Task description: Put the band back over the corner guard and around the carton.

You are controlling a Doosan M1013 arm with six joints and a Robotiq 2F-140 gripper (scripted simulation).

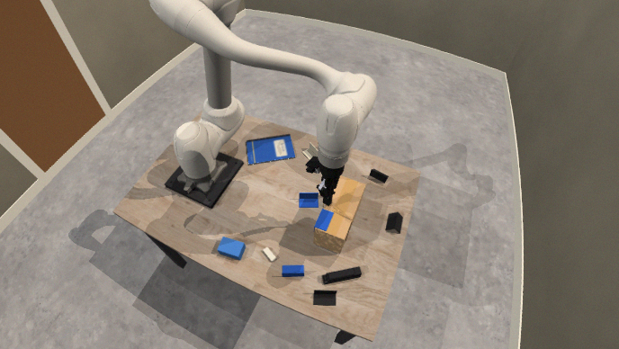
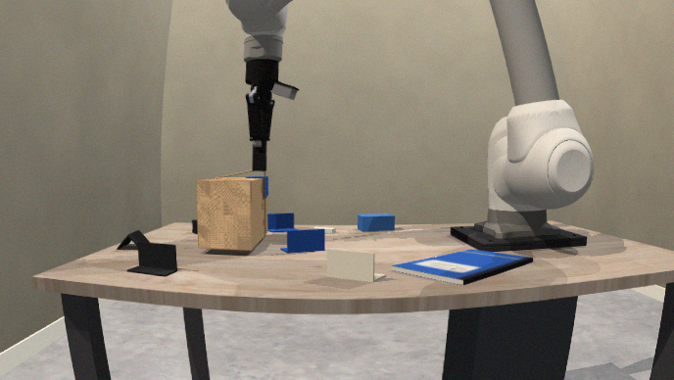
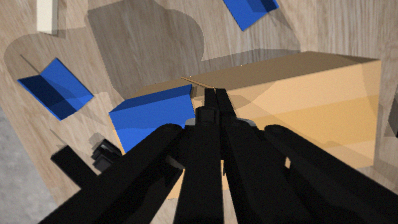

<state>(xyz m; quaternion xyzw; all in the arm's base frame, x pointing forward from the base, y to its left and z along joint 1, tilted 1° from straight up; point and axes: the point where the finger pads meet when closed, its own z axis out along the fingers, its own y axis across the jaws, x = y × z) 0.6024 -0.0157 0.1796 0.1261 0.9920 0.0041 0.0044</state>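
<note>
Now: hand 60 mm to the left of the blue corner guard and 60 mm above it. Round my hand: tan carton (120 mm below, 50 mm ahead, 20 mm to the left); blue block (290 mm behind, 250 mm to the right, 170 mm below).
</note>
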